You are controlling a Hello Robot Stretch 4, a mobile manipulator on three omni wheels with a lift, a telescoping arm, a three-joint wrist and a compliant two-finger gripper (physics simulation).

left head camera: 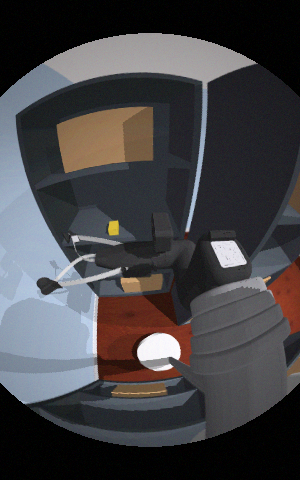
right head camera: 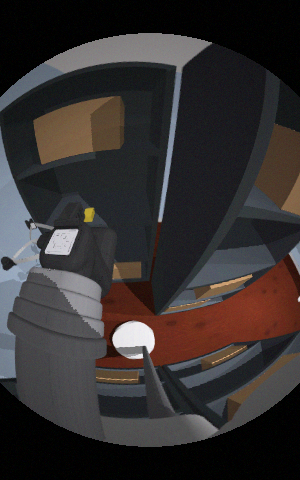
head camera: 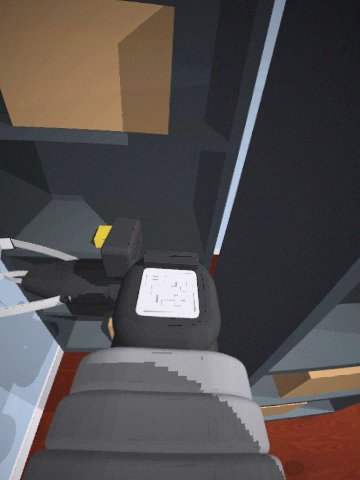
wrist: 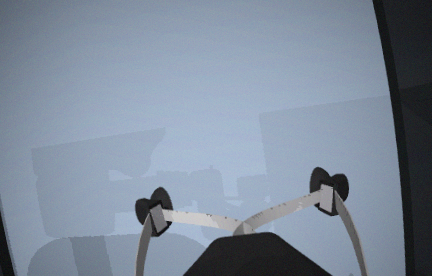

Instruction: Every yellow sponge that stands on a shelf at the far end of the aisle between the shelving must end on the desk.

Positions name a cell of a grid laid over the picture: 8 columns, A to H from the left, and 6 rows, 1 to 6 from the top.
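Note:
My gripper (left head camera: B4) is visible; the wrist view shows the gripper as well (wrist: E5).

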